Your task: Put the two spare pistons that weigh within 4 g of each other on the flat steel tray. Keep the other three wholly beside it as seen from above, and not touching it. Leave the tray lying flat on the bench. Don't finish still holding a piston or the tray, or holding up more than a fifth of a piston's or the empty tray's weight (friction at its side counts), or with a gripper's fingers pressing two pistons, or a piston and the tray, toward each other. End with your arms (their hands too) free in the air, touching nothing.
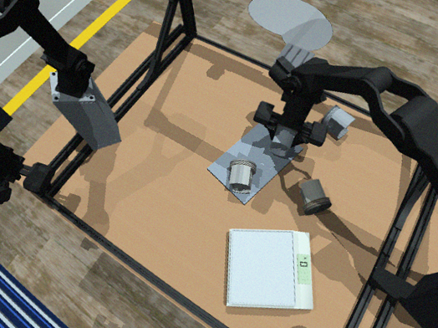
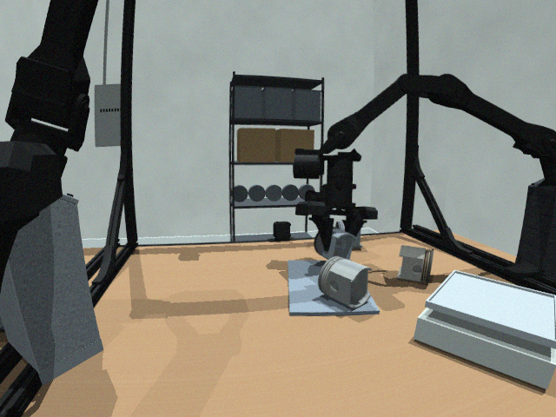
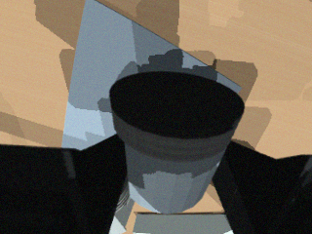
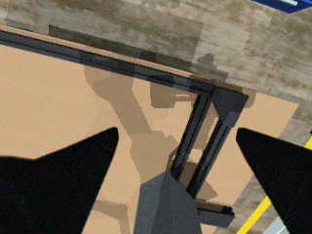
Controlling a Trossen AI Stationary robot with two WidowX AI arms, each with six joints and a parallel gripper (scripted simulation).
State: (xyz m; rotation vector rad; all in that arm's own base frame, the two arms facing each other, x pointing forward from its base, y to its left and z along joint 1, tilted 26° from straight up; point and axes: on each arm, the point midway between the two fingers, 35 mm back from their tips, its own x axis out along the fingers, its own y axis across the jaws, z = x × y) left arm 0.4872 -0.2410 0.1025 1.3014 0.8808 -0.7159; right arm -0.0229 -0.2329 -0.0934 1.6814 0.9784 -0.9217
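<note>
My left hand is 80 mm above the flat steel tray, 60 mm short of it and 50 mm to the left of it.
</note>
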